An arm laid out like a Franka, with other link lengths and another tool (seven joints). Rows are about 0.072 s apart.
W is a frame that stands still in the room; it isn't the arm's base.
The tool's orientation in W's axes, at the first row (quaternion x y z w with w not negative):
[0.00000, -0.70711, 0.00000, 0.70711]
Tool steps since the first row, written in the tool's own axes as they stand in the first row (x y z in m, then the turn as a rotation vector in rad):
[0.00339, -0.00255, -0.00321, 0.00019, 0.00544, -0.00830]
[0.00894, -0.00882, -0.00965, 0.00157, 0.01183, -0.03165]
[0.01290, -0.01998, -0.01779, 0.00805, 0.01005, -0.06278]
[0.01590, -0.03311, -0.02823, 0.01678, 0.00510, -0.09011]
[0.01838, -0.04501, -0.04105, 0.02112, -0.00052, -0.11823]
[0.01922, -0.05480, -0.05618, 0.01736, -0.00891, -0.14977]
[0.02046, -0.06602, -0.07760, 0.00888, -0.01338, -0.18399]
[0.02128, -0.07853, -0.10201, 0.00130, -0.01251, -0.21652]
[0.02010, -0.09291, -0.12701, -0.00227, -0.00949, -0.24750]
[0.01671, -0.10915, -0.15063, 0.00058, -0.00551, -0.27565]
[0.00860, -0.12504, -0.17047, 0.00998, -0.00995, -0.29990]
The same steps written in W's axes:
[0.00321, -0.00255, 0.00339, 0.00830, 0.00544, 0.00019]
[0.00965, -0.00882, 0.00894, 0.03165, 0.01183, 0.00157]
[0.01779, -0.01998, 0.01290, 0.06278, 0.01005, 0.00805]
[0.02823, -0.03311, 0.01590, 0.09011, 0.00510, 0.01678]
[0.04105, -0.04501, 0.01838, 0.11823, -0.00052, 0.02112]
[0.05618, -0.05480, 0.01922, 0.14977, -0.00891, 0.01736]
[0.07760, -0.06602, 0.02046, 0.18399, -0.01338, 0.00888]
[0.10201, -0.07853, 0.02128, 0.21652, -0.01251, 0.00130]
[0.12701, -0.09291, 0.02010, 0.24750, -0.00949, -0.00227]
[0.15063, -0.10915, 0.01671, 0.27565, -0.00551, 0.00058]
[0.17047, -0.12504, 0.00860, 0.29990, -0.00995, 0.00998]

